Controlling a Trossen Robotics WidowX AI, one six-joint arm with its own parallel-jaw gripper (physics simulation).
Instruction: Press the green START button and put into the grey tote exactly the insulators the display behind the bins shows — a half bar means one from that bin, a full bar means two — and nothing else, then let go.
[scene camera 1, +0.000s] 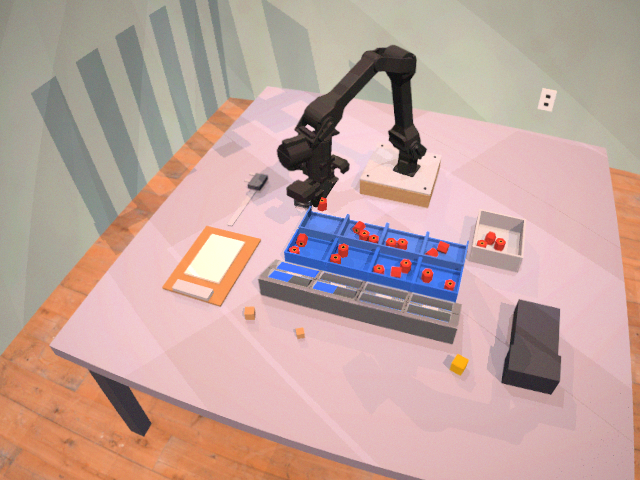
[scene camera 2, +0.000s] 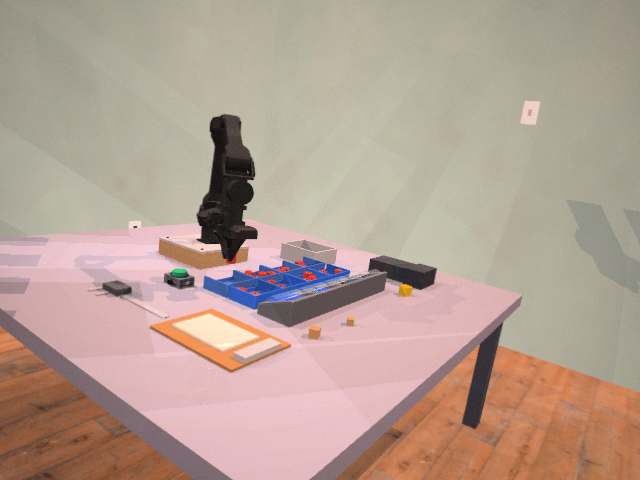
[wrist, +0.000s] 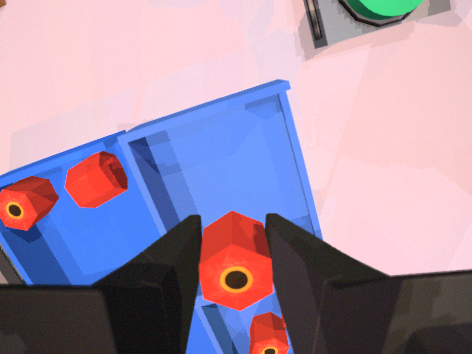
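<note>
My gripper (scene camera 1: 321, 202) (scene camera 2: 231, 258) (wrist: 233, 225) is shut on a red insulator (scene camera 1: 322, 204) (scene camera 2: 231, 260) (wrist: 236, 265), held above the back left end of the blue bins (scene camera 1: 295, 256) (scene camera 2: 216, 284) (wrist: 215, 107). The back left bin under it is empty; the other bins hold red insulators. The grey tote (scene camera 1: 497, 259) (scene camera 2: 293, 253), right of the bins, holds three red insulators (scene camera 1: 499, 243). The display (scene camera 1: 356, 314) (scene camera 2: 330, 302) shows a full blue bar and a half bar at its left section, and a half bar in the second section's front row. The green START button (scene camera 2: 179, 272) (wrist: 387, 5) stands left of the bins.
A clipboard (scene camera 1: 170, 287) (scene camera 2: 232, 367) lies left of the display. A dark plug (scene camera 1: 257, 180) (scene camera 2: 116, 287) lies behind it. Two small orange cubes (scene camera 1: 249, 313) (scene camera 1: 299, 333), a yellow cube (scene camera 1: 459, 364) (scene camera 2: 405, 290) and a black block (scene camera 1: 535, 341) (scene camera 2: 403, 271) stand in front and right.
</note>
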